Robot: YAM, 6 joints.
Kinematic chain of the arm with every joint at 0, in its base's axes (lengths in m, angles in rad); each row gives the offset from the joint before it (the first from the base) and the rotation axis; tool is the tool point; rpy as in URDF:
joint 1: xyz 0 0 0.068 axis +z
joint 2: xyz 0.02 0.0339 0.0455 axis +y
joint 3: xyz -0.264 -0.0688 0 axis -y
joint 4: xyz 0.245 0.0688 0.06 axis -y
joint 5: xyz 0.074 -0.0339 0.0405 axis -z
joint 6: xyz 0.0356 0 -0.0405 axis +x
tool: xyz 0 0 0 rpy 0 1.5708 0
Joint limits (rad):
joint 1: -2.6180..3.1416
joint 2: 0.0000..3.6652
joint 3: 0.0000..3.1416
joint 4: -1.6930..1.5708
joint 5: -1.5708..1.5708
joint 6: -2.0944..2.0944
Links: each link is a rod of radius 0.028 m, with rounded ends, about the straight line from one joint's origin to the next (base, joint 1, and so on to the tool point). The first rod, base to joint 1, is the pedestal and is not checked.
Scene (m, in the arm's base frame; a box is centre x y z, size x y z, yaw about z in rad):
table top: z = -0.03
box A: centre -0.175 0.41 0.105 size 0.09 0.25 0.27 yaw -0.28
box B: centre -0.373 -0.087 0 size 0.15 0.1 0.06 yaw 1.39
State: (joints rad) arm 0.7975 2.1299 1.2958 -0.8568 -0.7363 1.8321
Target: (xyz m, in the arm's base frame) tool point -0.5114 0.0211 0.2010
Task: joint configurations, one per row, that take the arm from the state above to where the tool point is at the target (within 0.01 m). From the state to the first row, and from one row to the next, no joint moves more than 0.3 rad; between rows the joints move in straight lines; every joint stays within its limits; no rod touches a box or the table.
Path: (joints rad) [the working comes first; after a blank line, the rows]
Joints at the target: 3.0511 2.3036 1.9301 -0.4874 -0.7870 1.8321
Straight joint move there: touches box A.

1: 1.0781 2.0828 1.4556 -0.7842 -0.7393 1.8321
2: 1.3587 2.0357 1.6153 -0.7117 -0.7422 1.8321
3: 1.6393 1.9886 1.7751 -0.6391 -0.7452 1.8321
4: 1.9199 1.9415 1.9348 -0.5666 -0.7482 1.8321
5: 2.2027 2.0320 1.9336 -0.5468 -0.7579 1.8321
6: 2.4855 2.1226 1.9324 -0.5270 -0.7676 1.8321
7: 2.7683 2.2131 1.9313 -0.5072 -0.7773 1.8321
8: 3.0511 2.3036 1.9301 -0.4874 -0.7870 1.8321

